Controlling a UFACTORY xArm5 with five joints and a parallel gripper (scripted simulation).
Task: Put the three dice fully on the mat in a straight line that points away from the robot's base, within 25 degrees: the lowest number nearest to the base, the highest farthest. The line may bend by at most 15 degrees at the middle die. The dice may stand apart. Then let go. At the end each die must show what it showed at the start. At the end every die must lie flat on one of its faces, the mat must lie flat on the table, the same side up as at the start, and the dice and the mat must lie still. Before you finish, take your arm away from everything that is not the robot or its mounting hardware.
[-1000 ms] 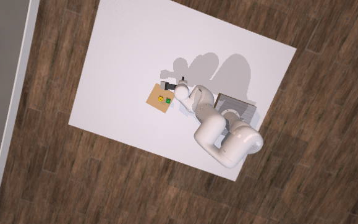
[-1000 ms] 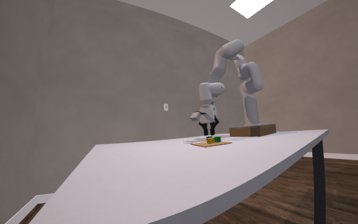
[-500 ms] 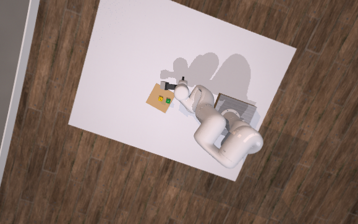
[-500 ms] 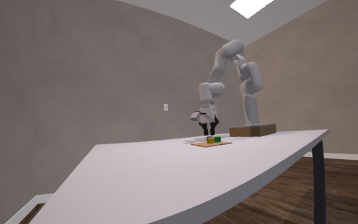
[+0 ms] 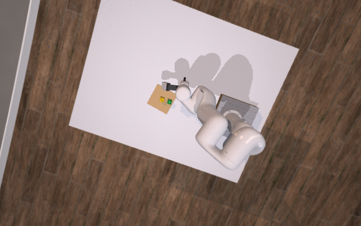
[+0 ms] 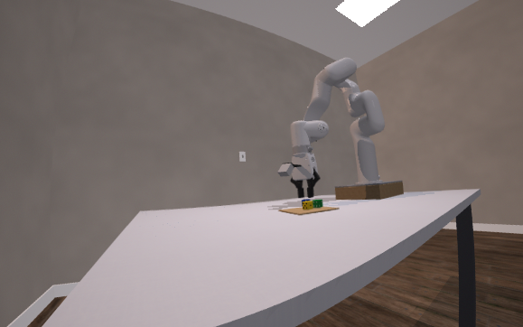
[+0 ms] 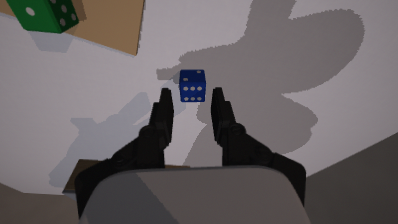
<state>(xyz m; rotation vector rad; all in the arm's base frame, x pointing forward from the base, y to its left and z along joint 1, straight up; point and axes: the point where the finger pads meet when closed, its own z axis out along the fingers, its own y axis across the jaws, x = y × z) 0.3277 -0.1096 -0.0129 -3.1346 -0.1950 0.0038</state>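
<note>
Now: the blue die 4 cm below my hand. Round my hand: tan mat 11 cm ahead, 10 cm to the left, 5 cm below; yellow die 11 cm ahead, 10 cm to the left, 3 cm below; green die 11 cm to the left, 6 cm ahead, 3 cm below.
</note>
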